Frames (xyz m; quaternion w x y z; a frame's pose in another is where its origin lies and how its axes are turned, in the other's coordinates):
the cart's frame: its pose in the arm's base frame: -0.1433 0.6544 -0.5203 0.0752 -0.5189 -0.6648 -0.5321
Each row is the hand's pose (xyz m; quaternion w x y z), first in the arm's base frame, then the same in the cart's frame.
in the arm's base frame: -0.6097 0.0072 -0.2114 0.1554 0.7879 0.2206 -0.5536
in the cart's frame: 0.0167 -0.0969 -0.8498 0.2492 0.3455 -0.8264 0.3683
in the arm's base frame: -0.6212 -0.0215 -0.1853 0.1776 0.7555 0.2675 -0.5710
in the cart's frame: 0.0214 -0.0863 -0.8886 0.2527 0.3730 -0.8365 0.3119
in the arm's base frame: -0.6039 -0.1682 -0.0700 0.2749 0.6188 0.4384 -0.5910
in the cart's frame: -0.0007 0.0150 -1.0447 0.2774 0.4370 -0.8517 0.0821
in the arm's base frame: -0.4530 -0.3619 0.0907 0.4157 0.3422 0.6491 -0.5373
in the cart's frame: -0.0819 0.2526 -1.1965 0.2919 0.4612 -0.7861 -0.2901
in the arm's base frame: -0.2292 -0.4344 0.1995 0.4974 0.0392 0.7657 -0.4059
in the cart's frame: -0.1559 0.5010 -1.1982 0.2760 0.4162 -0.6197 -0.6054
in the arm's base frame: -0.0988 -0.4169 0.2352 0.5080 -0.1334 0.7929 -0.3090
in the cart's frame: -0.1807 0.6220 -1.1406 0.2553 0.3737 -0.4867 -0.7472
